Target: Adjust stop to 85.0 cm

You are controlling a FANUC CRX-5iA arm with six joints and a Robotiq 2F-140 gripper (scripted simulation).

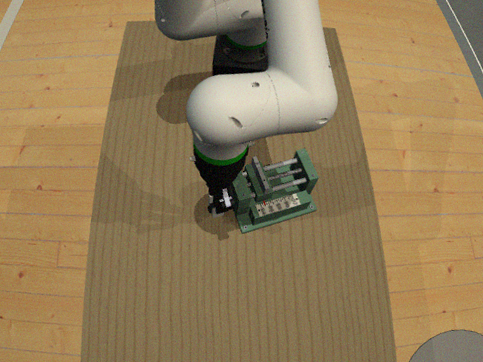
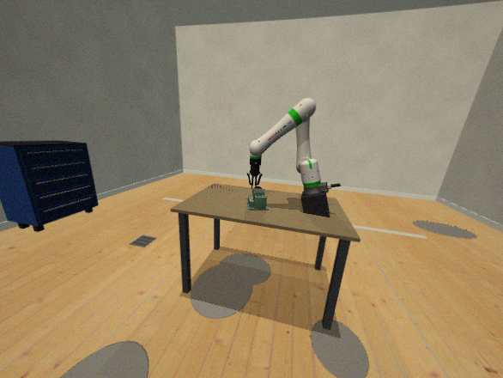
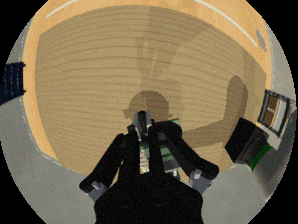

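The stop block is 90 mm to the left of my hand, 70 mm behind it and 10 mm above it.
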